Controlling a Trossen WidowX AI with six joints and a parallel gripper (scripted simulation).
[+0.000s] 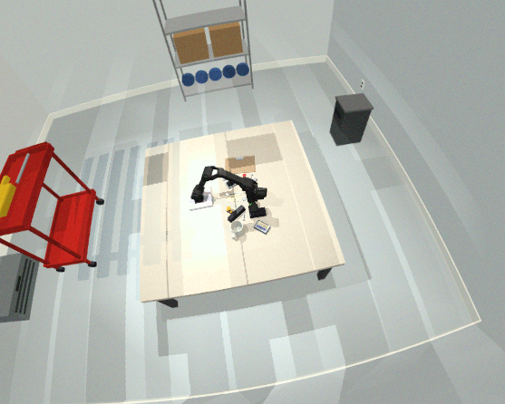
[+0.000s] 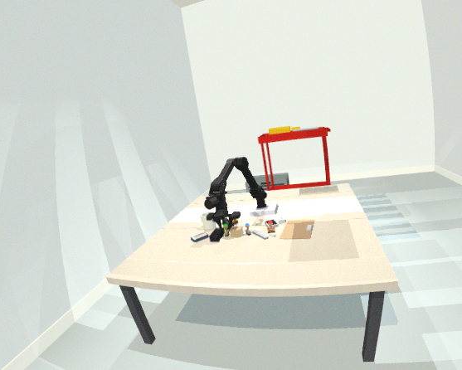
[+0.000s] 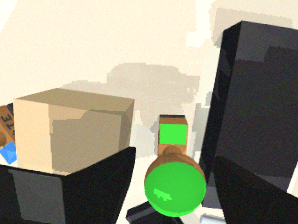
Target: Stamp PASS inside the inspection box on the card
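Right now the green-topped stamp is 10 mm below my gripper tip. From my gripper tip the other things lie so: blue-knobbed stamp 120 mm to the left, 10 mm below; black box 50 mm to the right, 20 mm below, 20 mm ahead; tan block 60 mm to the left, 10 mm below, 10 mm ahead.
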